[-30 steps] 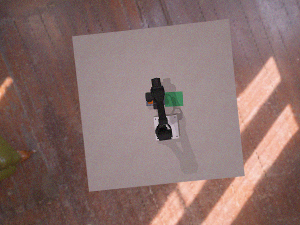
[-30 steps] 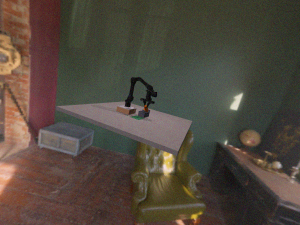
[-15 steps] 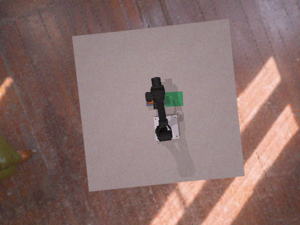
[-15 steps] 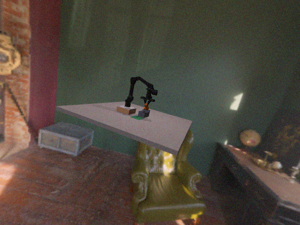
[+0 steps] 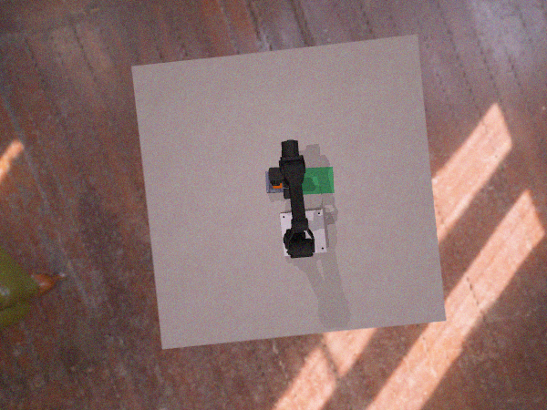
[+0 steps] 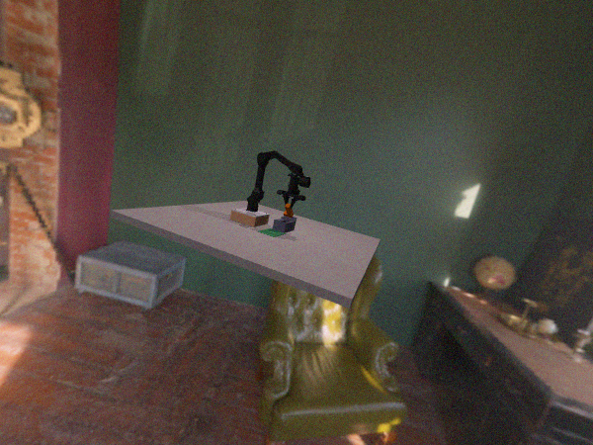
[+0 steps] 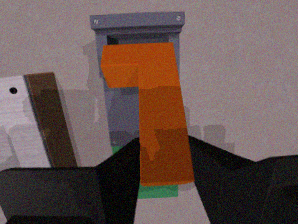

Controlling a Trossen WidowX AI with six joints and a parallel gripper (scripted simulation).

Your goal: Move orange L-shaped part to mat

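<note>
Now: the green mat 17 cm below my gripper tip, 13 cm to the right of it and 4 cm behind it. Round my gripper tip: orange part: 3 cm to the left, 3 cm below, 1 cm behind.
</note>
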